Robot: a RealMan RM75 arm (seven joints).
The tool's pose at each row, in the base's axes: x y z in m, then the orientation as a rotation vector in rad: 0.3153 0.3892 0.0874 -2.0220 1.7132 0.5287; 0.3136 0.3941 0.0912 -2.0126 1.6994 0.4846; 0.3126 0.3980 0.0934 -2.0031 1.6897 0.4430; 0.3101 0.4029 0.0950 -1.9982 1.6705 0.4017; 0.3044 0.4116 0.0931 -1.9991 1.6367 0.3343; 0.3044 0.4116 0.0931 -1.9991 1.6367 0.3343; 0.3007 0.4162 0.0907 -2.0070 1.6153 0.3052; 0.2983 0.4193 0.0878 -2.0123 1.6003 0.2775; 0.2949 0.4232 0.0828 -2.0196 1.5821 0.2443; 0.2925 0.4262 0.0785 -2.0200 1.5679 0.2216; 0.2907 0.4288 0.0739 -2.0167 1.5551 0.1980; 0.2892 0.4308 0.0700 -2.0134 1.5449 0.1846; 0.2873 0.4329 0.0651 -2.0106 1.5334 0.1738; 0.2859 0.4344 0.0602 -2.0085 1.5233 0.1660
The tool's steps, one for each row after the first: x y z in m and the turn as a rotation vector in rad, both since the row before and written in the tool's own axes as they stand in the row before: -0.0064 0.0007 -0.0004 0.0346 0.0071 -0.0140; -0.0046 0.0002 0.0003 0.0320 0.0085 -0.0110; -0.0054 0.0016 0.0012 0.0313 0.0065 -0.0185; -0.0074 0.0049 0.0058 0.0454 0.0149 -0.0350; 0.0000 0.0000 0.0000 0.0000 0.0000 0.0000; -0.0035 0.0036 0.0040 0.0163 0.0070 -0.0222; -0.0018 0.0026 0.0037 0.0152 0.0086 -0.0170; -0.0018 0.0041 0.0056 0.0173 0.0110 -0.0209; -0.0012 0.0031 0.0047 0.0154 0.0048 -0.0137; -0.0006 0.0028 0.0048 0.0179 0.0045 -0.0116; -0.0004 0.0024 0.0039 0.0121 0.0005 -0.0079; -0.0002 0.0032 0.0047 0.0109 -0.0012 -0.0083; 0.0005 0.0029 0.0044 0.0085 -0.0018 -0.0071
